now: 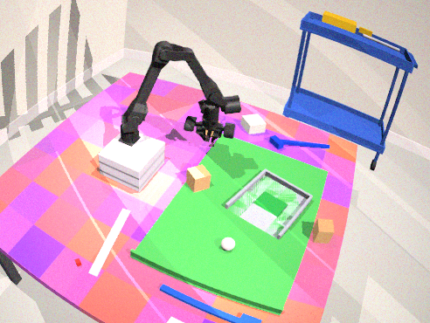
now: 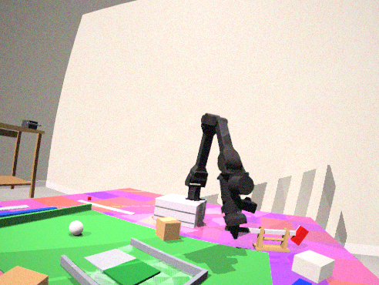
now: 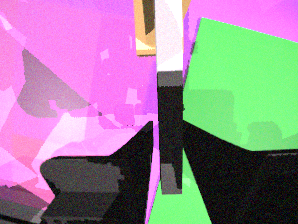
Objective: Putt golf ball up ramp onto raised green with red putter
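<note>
Now: the red putter 4 cm behind my gripper tip, 11 cm to the left of it and 3 cm above it. Round my gripper tip: green mat: 26 cm ahead, 25 cm to the right, 3 cm below; white golf ball: 26 cm ahead, 43 cm to the right, 1 cm below; white cube: 11 cm ahead, 23 cm to the left, 1 cm below.
</note>
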